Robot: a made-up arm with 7 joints.
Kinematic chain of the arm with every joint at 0, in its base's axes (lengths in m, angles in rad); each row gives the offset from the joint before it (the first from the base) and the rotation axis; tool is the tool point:
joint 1: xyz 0 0 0.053 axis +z
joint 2: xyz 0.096 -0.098 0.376 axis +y
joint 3: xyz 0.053 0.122 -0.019 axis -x
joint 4: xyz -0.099 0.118 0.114 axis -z
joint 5: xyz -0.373 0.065 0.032 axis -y
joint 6: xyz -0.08 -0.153 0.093 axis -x
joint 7: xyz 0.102 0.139 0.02 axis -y
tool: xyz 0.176 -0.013 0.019
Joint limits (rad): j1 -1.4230..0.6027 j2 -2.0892..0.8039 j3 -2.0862..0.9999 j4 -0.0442..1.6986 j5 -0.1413..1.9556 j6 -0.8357..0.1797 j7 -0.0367..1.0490
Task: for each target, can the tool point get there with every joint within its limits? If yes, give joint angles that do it. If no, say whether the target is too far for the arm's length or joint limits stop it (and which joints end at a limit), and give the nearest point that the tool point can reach.
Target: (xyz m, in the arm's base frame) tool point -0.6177 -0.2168 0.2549
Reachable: yes | joints 0.4131 -0.8735 -0.7253 0.4526 1.5103 -0.6878 0.3254
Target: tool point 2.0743 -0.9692 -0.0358
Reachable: no: too far | nearest point 0.8489 -0.3966 0.2548 | short by 1.383 m
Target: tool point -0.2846 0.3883 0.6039
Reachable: yes | joints -0.2798 -0.7034 -0.0627 0.8997 0.1862 -0.5330 0.5927
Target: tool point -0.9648 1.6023 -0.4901
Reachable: no: too far | nearest point -0.3628 0.7099 0.0331 | short by 1.197 m
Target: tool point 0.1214 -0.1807 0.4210
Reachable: no: joint limits stop it (at a limit: joint 1, joint 4, joint 5, joint 6, joint 7) | nearest point 0.1337 -0.2619 0.4181 | short by 0.082 m
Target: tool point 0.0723 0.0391 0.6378
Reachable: no: joint limits stop it (at a limit: joint 1, joint 4, joint 5, joint 6, joint 7) | nearest point 0.0814 0.0794 0.7026 | short by 0.077 m
